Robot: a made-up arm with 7 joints. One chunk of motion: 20 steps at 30 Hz.
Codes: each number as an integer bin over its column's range. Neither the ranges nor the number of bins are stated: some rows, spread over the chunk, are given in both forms.
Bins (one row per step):
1: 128 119 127 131 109 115 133
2: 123 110 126 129 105 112 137
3: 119 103 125 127 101 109 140
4: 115 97 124 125 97 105 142
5: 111 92 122 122 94 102 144
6: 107 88 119 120 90 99 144
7: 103 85 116 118 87 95 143
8: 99 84 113 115 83 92 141
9: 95 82 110 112 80 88 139
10: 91 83 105 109 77 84 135
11: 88 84 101 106 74 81 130
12: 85 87 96 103 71 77 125
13: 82 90 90 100 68 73 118
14: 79 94 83 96 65 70 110
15: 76 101 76 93 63 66 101
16: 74 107 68 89 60 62 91
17: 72 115 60 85 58 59 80
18: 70 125 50 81 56 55 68
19: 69 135 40 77 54 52 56
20: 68 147 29 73 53 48 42
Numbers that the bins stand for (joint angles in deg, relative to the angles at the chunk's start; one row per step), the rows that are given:
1: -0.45 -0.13 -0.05 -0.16 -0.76 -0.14 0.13
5: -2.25 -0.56 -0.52 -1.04 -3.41 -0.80 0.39
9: -3.94 -0.71 -1.65 -2.02 -5.88 -1.51 0.27
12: -5.00 -0.64 -2.96 -2.90 -7.47 -2.07 -0.06
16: -6.16 -0.32 -5.60 -4.27 -9.41 -2.84 -0.86
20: -6.80 0.31 -9.27 -5.84 -10.65 -3.55 -2.01
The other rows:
2: -0.98 -0.27 -0.14 -0.35 -1.47 -0.29 0.22
3: -1.40 -0.38 -0.24 -0.55 -2.18 -0.44 0.29
4: -1.82 -0.48 -0.33 -0.75 -2.88 -0.65 0.34
6: -2.67 -0.62 -0.80 -1.24 -4.12 -0.95 0.39
7: -3.09 -0.67 -1.08 -1.43 -4.65 -1.16 0.36
8: -3.52 -0.68 -1.36 -1.73 -5.35 -1.31 0.32
10: -4.36 -0.70 -2.12 -2.31 -6.41 -1.72 0.18
11: -4.68 -0.68 -2.49 -2.61 -6.94 -1.87 0.06
13: -5.32 -0.59 -3.53 -3.20 -8.00 -2.28 -0.22
14: -5.64 -0.53 -4.19 -3.59 -8.53 -2.43 -0.41
15: -5.95 -0.42 -4.85 -3.88 -8.88 -2.64 -0.62
17: -6.38 -0.20 -6.35 -4.67 -9.76 -2.99 -1.12
18: -6.59 -0.04 -7.29 -5.06 -10.12 -3.20 -1.40
19: -6.69 0.12 -8.24 -5.45 -10.47 -3.35 -1.68

